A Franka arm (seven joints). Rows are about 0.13 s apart.
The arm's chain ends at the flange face. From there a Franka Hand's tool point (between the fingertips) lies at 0.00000 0.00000 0.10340 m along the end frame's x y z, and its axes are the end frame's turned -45 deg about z.
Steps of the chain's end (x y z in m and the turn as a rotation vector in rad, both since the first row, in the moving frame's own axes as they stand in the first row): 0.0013, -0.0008, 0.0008, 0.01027, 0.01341, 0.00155; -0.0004, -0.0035, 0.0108, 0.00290, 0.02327, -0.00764; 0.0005, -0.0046, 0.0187, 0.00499, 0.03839, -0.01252; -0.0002, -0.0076, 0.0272, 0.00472, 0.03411, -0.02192; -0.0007, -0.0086, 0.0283, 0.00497, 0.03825, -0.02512; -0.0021, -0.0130, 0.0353, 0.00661, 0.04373, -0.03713; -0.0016, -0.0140, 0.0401, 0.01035, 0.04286, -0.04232; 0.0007, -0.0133, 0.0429, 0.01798, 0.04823, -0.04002; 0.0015, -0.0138, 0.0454, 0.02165, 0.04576, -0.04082
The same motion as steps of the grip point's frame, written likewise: 0.0032, 0.0006, 0.0008, -0.00222, 0.01674, 0.00155; 0.0041, -0.0013, 0.0108, -0.01440, 0.01850, -0.00764; 0.0068, -0.0005, 0.0186, -0.02362, 0.03067, -0.01252; 0.0081, -0.0034, 0.0271, -0.02078, 0.02746, -0.02192; 0.0088, -0.0042, 0.0282, -0.02353, 0.03056, -0.02512; 0.0114, -0.0080, 0.0352, -0.02625, 0.03560, -0.03713; 0.0127, -0.0087, 0.0400, -0.02299, 0.03763, -0.04232; 0.0148, -0.0068, 0.0428, -0.02139, 0.04682, -0.04002; 0.0158, -0.0070, 0.0453, -0.01705, 0.04767, -0.04082
